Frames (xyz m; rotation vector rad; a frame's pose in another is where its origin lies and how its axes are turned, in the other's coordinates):
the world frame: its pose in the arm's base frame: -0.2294 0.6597 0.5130 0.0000 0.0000 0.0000
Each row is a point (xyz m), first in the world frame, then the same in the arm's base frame.
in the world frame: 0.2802 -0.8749 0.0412
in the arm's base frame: 0.0508 -0.2152 0.5542
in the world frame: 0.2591 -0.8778 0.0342
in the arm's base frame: 0.0297 -0.2181 0.5472
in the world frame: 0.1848 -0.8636 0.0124
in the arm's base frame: -0.0446 -0.2039 0.5254
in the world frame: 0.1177 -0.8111 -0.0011
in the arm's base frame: -0.1117 -0.1514 0.5119
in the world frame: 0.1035 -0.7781 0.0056
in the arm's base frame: -0.1259 -0.1184 0.5186
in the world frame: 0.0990 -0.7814 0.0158
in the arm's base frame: -0.1304 -0.1217 0.5288
